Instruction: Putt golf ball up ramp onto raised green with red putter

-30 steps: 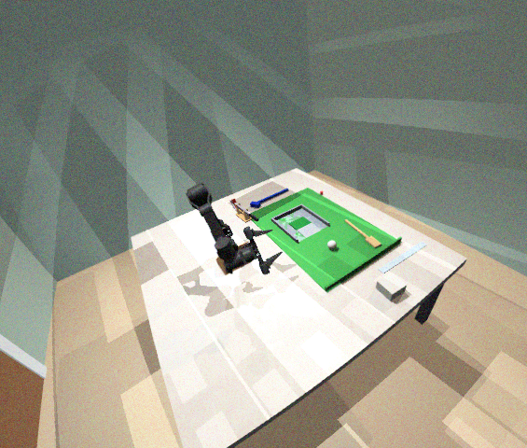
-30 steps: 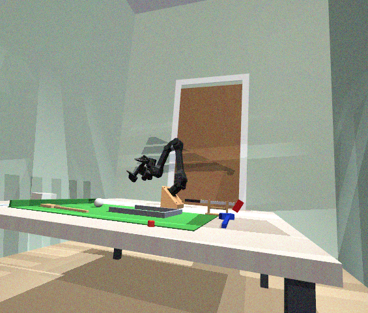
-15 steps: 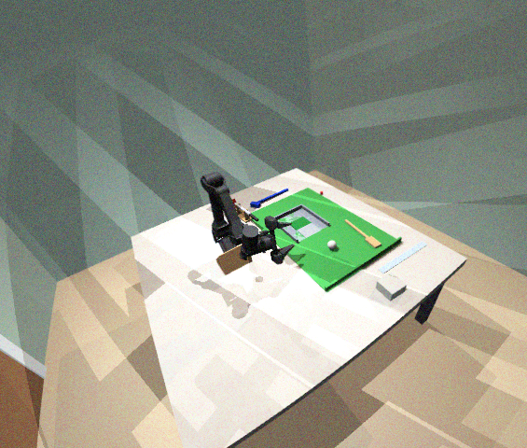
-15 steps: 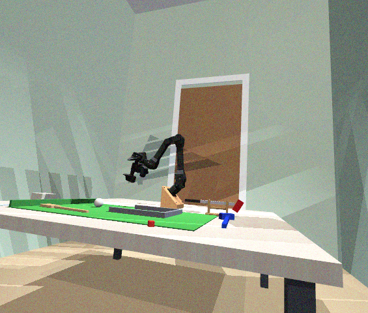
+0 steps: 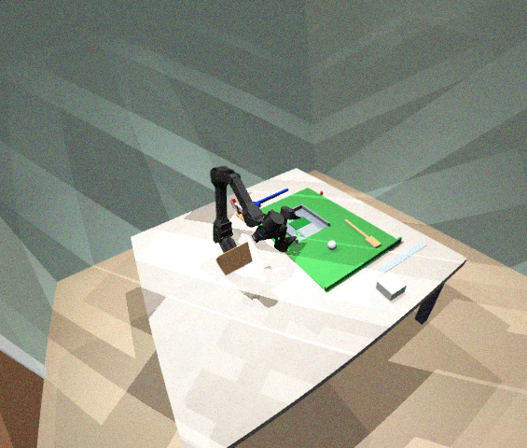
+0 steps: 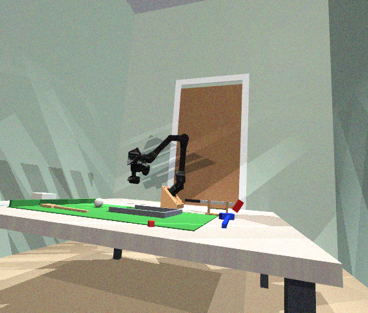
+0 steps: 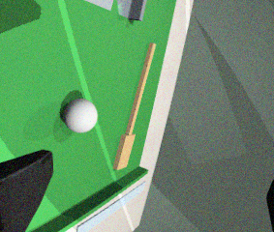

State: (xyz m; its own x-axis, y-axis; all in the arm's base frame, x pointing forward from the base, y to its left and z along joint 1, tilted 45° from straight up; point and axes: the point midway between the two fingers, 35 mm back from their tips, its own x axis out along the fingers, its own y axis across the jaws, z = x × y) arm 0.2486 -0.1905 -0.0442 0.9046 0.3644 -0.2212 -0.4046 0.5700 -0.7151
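My gripper tip is now 6 cm past the red putter, 48 cm to the right of it and 13 cm above it. Also, from my gripper tip: green mat: 20 cm ahead, 14 cm to the left, 19 cm below; white golf ball: 16 cm ahead, 4 cm to the right, 16 cm below; grey-walled frame: 16 cm ahead, 24 cm to the left, 18 cm below.
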